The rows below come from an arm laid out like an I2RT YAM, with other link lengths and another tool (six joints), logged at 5 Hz.
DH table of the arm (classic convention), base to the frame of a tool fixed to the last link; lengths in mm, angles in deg. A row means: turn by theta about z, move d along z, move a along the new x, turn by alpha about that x. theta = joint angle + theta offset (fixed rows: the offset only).
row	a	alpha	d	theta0
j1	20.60	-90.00	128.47	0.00
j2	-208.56	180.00	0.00	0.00
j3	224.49	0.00	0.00	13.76
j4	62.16	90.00	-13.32	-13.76
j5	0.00	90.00	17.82	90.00
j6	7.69	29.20	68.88	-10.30
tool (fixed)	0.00	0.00	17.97	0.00
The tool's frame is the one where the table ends.
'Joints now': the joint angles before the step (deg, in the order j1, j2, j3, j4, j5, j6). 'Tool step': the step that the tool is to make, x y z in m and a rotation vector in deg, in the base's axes. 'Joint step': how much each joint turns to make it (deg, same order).
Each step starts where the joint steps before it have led.
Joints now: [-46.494 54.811 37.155 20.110 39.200 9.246]
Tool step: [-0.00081 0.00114 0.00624 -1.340 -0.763 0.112]
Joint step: [0.000 -0.619 0.307 0.866 -0.134 -0.467]
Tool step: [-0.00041 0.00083 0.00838 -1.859 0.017 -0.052]
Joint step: [-0.002 -0.389 0.592 1.402 -0.072 -1.662]
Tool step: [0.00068 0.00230 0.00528 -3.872 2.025 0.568]
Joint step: [0.035 -0.597 -1.674 5.666 -1.169 -5.108]
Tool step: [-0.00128 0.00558 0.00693 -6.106 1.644 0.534]
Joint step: [-0.033 -1.259 -3.032 8.879 -1.926 -6.342]
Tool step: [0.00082 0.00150 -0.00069 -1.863 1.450 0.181]
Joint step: [0.047 0.059 -1.346 3.294 -0.897 -2.651]
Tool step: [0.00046 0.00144 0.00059 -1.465 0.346 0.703]
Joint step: [-0.046 -0.151 -0.840 2.135 -1.150 -1.102]
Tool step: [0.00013 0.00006 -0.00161 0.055 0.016 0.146]
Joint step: [0.000 0.020 -0.356 0.273 -0.126 0.094]
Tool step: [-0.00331 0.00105 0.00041 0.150 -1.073 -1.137]
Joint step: [0.006 -0.627 -0.221 -0.047 1.388 0.480]
